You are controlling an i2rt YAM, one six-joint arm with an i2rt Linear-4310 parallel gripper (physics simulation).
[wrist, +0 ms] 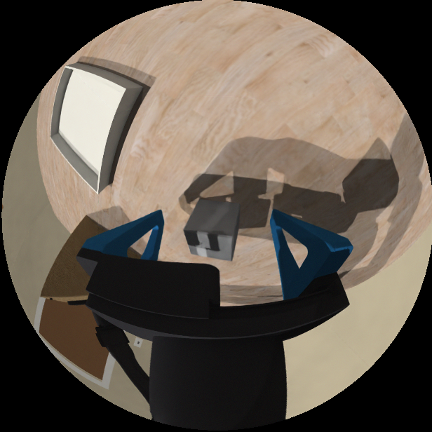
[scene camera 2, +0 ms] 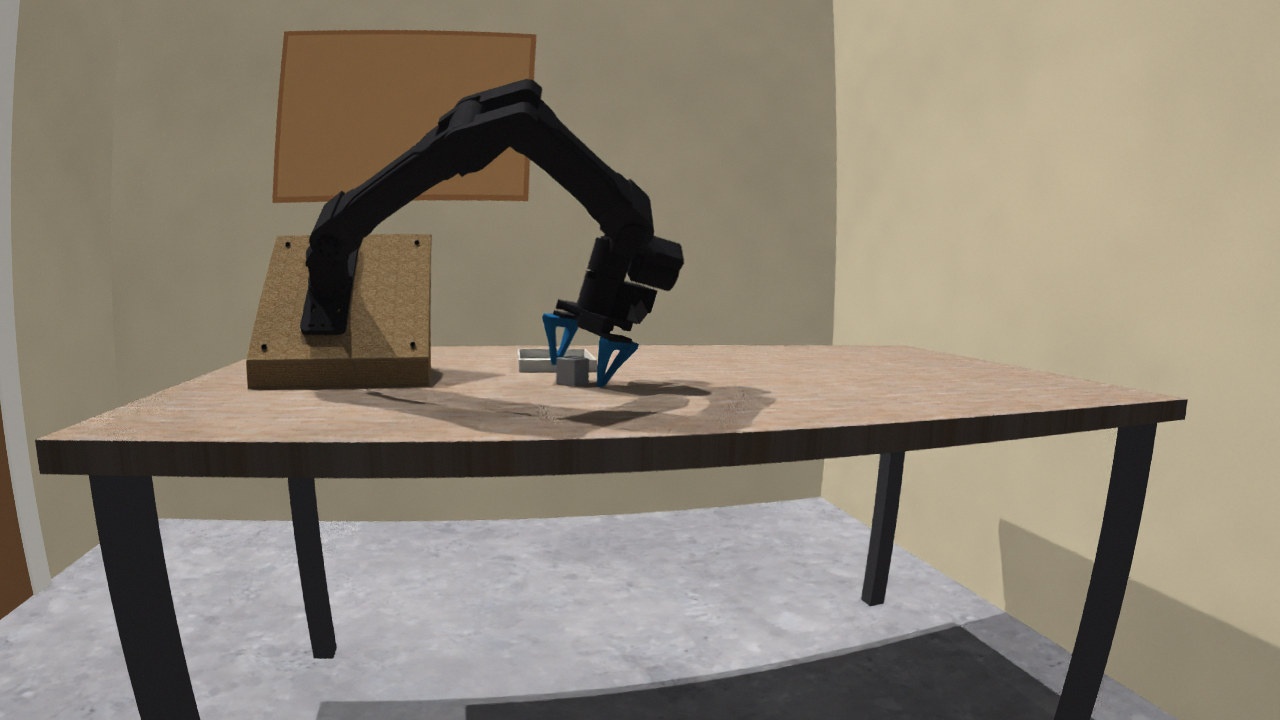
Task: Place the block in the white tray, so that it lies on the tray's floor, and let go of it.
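Where they show: gripper, fingertip midpoint: (scene camera 2: 576, 375); arm's base, link origin: (scene camera 2: 331, 287).
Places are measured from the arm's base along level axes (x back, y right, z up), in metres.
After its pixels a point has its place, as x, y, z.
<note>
A grey block (scene camera 2: 571, 370) {-0.367, 0.128, -0.119} (wrist: 212, 227) stands on the table. In the wrist view it shows between the two blue fingers, nearer the left one, with space on both sides. My gripper (scene camera 2: 577, 374) {-0.381, 0.104, -0.130} (wrist: 216, 215) is open wide and tilted, its fingertips low over the table around the block. The white tray (scene camera 2: 535, 365) {-0.336, -0.019, -0.131} (wrist: 116, 131) stands behind the block in the scene view and at the upper left in the wrist view. Its visible floor is bare. In the scene view the block and a finger cover part of the tray.
The arm's brown sloped base block (scene camera 2: 393, 300) {-0.104, 0.021, -0.022} (wrist: 67, 270) stands on the left part of the wooden table (scene camera 2: 850, 380) {-0.833, 0.151, -0.142} (wrist: 200, 75). The arm's shadow falls on the table around the block. A brown board (scene camera 2: 402, 89) hangs on the wall behind.
</note>
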